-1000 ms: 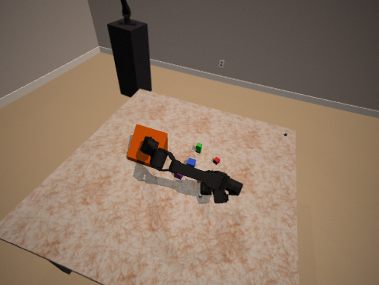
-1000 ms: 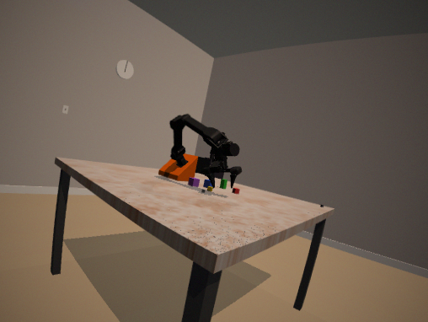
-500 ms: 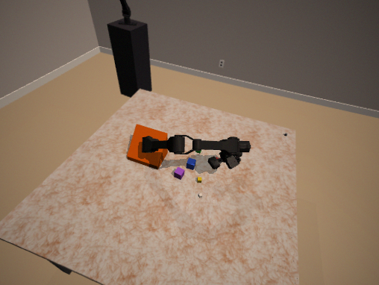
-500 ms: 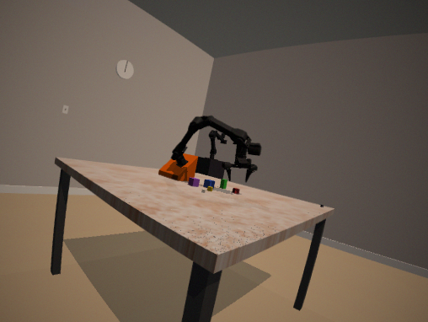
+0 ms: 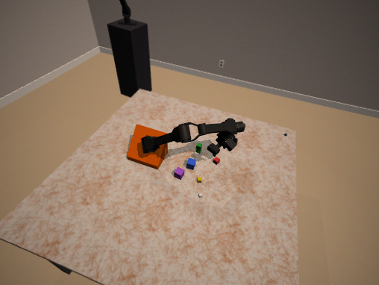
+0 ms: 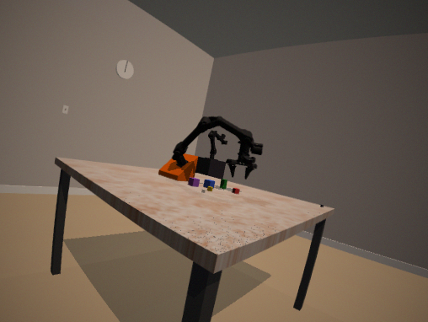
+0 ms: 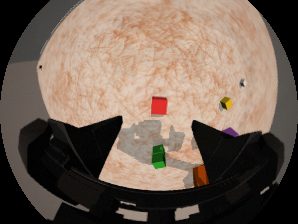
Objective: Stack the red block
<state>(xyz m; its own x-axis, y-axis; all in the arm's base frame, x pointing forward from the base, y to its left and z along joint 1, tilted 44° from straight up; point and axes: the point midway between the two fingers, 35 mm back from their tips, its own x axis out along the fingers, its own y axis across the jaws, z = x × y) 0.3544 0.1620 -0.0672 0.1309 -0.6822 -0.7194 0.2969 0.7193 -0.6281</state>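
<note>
The red block lies 80 mm below my gripper tip. The rest, counted from my gripper tip: green block (140 mm behind, 30 mm to the left, 50 mm below); blue cube (130 mm behind, 110 mm to the right, 70 mm below); small yellow cube (40 mm behind, 180 mm to the right, 80 mm below).
</note>
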